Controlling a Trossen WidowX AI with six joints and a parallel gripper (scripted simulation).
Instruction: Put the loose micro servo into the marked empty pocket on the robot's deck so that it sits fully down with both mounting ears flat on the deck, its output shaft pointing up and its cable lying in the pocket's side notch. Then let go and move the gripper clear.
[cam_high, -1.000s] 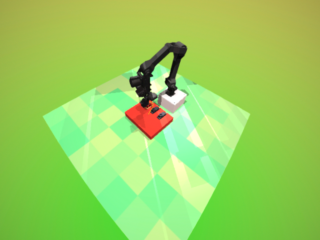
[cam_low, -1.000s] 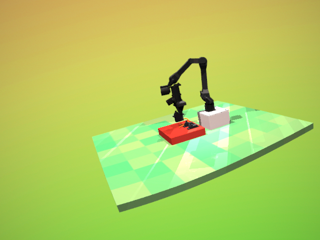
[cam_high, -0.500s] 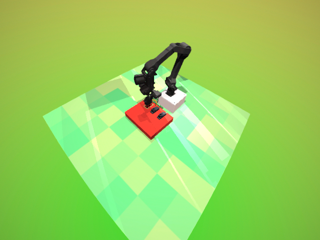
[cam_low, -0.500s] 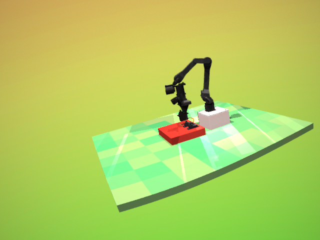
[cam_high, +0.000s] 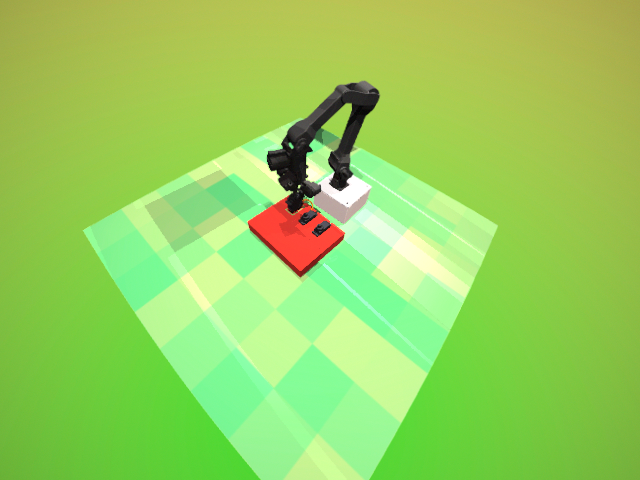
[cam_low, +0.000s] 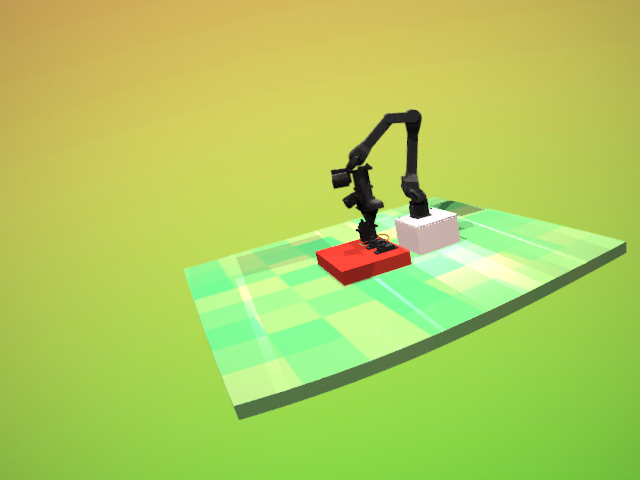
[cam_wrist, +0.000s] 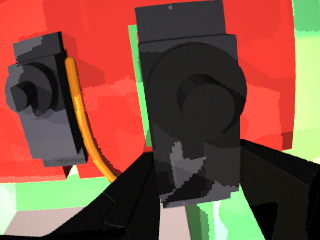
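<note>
My gripper tip is now 12 cm short of the red deck, 8 cm above it and 7 cm to the right of it.
</note>
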